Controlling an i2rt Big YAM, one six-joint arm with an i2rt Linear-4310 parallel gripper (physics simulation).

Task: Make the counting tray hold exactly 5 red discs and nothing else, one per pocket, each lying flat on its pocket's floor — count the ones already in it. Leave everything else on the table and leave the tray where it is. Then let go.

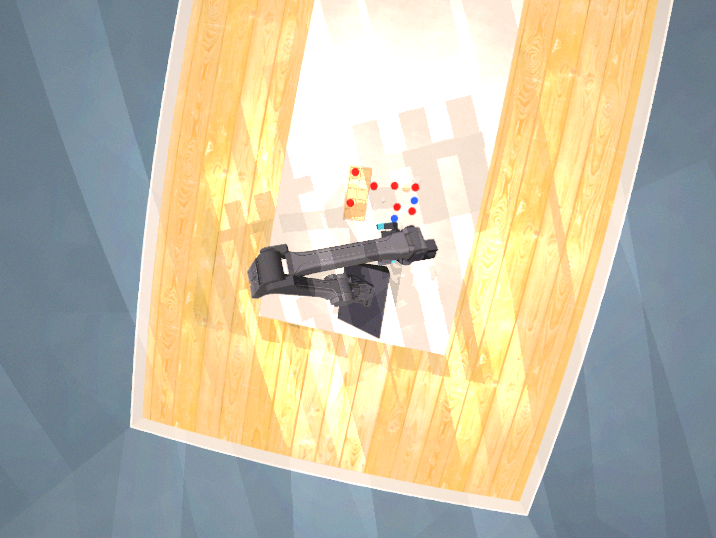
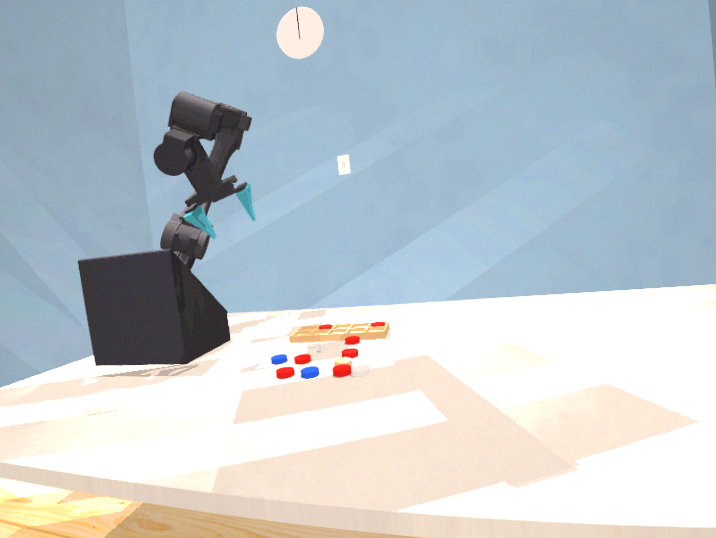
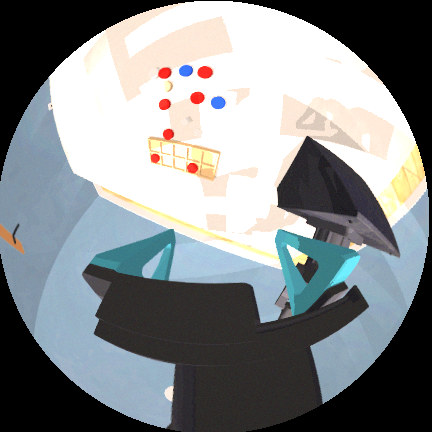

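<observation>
The wooden counting tray point(image 1: 354, 219) point(image 2: 324, 338) point(image 3: 184, 144) has two rows of pockets. One red disc point(image 1: 354, 171) point(image 2: 377, 323) point(image 3: 155, 158) is in an end pocket. Another red disc point(image 1: 350, 202) point(image 2: 325, 326) point(image 3: 192, 168) is in the same long row, nearer the other end. Several red discs lie outside: one point(image 1: 373, 185) point(image 2: 352, 340) point(image 3: 168, 134) close beside the tray, others point(image 1: 394, 185) point(image 1: 415, 187) point(image 1: 397, 206) point(image 1: 412, 211) farther off. My gripper point(image 2: 234, 229) point(image 3: 226, 235) is open and empty, high above the table near the base.
Two blue discs point(image 1: 413, 200) point(image 1: 394, 218) point(image 3: 186, 70) point(image 3: 218, 102) lie among the loose red ones. A tan disc point(image 2: 342, 362) point(image 3: 168, 86) and a white disc point(image 2: 360, 370) lie near a red one. Small pale pieces point(image 2: 322, 347) lie nearer the tray. The dark base point(image 2: 133, 306) point(image 3: 325, 180) stands on the table.
</observation>
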